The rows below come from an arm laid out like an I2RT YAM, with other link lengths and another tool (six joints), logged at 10 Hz.
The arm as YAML. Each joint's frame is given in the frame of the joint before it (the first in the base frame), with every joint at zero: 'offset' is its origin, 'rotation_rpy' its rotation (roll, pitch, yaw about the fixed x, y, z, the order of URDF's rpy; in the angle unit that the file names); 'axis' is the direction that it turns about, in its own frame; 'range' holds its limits. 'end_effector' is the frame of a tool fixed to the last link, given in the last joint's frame.
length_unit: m
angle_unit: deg
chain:
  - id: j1
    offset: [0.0, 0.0, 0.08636]
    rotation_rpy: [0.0, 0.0, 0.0]
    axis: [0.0, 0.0, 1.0]
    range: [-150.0, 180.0]
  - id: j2
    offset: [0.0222, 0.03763, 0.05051]
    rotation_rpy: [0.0, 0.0, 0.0]
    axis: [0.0, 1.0, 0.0]
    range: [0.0, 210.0]
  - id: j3
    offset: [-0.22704, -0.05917, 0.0]
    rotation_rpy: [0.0, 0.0, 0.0]
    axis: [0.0, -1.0, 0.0]
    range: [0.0, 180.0]
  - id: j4
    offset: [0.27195, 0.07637, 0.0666]
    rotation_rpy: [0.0, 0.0, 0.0]
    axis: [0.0, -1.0, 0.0]
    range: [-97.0, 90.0]
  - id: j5
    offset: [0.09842, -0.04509, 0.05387]
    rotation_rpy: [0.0, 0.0, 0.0]
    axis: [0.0, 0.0, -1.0]
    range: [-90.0, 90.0]
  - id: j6
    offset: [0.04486, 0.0, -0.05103]
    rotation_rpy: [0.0, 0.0, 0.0]
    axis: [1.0, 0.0, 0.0]
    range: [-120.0, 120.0]
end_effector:
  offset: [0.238, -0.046, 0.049]
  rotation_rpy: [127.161, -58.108, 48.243]
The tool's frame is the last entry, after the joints.
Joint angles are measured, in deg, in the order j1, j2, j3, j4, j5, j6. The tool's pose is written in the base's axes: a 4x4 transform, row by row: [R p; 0 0 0 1], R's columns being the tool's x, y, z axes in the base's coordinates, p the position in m. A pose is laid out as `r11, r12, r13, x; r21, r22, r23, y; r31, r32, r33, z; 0, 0, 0, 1`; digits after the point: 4 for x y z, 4 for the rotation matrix.
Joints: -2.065, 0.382, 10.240, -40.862, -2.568, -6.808
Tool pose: 0.7104, 0.2726, 0.6489, 0.4082; 0.4820, -0.8603, -0.1663, -0.0321; 0.5129, 0.4309, -0.7425, 0.1022; 0, 0, 0, 1
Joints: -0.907, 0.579, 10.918, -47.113, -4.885, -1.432
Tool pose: 0.7616, 0.3125, 0.5677, 0.3899; 0.4317, -0.8980, -0.0848, -0.0169; 0.4833, 0.3096, -0.8189, 0.0660; 0, 0, 0, 1
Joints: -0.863, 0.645, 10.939, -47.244, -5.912, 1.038
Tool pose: 0.7692, 0.3047, 0.5616, 0.3887; 0.4014, -0.9144, -0.0536, -0.0136; 0.4972, 0.2667, -0.8256, 0.0631; 0, 0, 0, 1
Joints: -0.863, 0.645, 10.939, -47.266, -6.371, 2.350
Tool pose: 0.7733, 0.2986, 0.5592, 0.3882; 0.3842, -0.9224, -0.0387, -0.0124; 0.5043, 0.2448, -0.8281, 0.0620; 0, 0, 0, 1
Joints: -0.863, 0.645, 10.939, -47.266, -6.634, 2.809
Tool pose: 0.7742, 0.2978, 0.5586, 0.3881; 0.3787, -0.9250, -0.0317, -0.0115; 0.5072, 0.2361, -0.8289, 0.0616; 0, 0, 0, 1
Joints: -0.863, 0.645, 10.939, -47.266, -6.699, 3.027
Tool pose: 0.7749, 0.2966, 0.5582, 0.3880; 0.3758, -0.9262, -0.0294, -0.0113; 0.5083, 0.2325, -0.8292, 0.0614; 0, 0, 0, 1
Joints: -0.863, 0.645, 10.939, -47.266, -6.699, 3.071
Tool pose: 0.7751, 0.2962, 0.5581, 0.3880; 0.3751, -0.9265, -0.0292, -0.0113; 0.5085, 0.2320, -0.8292, 0.0614; 0, 0, 0, 1
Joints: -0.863, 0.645, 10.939, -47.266, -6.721, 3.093
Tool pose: 0.7751, 0.2963, 0.5581, 0.3880; 0.3749, -0.9266, -0.0287, -0.0112; 0.5086, 0.2314, -0.8293, 0.0614; 0, 0, 0, 1
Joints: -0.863, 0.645, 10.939, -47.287, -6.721, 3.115
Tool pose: 0.7754, 0.2962, 0.5578, 0.3879; 0.3745, -0.9268, -0.0285, -0.0113; 0.5085, 0.2310, -0.8295, 0.0612; 0, 0, 0, 1
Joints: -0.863, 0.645, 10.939, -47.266, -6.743, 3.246
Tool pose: 0.7757, 0.2952, 0.5578, 0.3879; 0.3727, -0.9276, -0.0274, -0.0113; 0.5093, 0.2292, -0.8295, 0.0613; 0, 0, 0, 1
